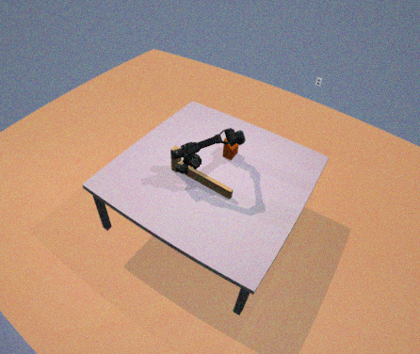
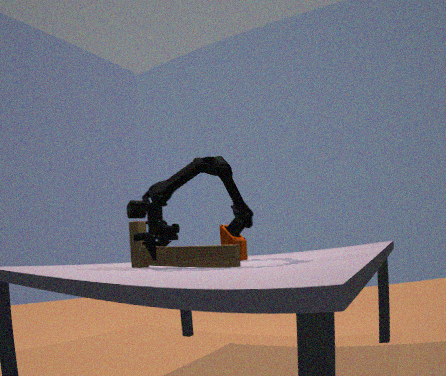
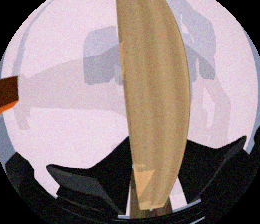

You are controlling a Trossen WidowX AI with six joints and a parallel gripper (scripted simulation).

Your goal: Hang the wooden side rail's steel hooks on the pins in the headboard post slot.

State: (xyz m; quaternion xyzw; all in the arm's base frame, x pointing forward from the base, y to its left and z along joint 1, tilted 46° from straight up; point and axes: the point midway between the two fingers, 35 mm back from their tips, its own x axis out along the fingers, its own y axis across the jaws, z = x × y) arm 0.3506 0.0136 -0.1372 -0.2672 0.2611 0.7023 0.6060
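Now: the headboard post 10 cm to the right of my gripper tip and 5 cm above it.
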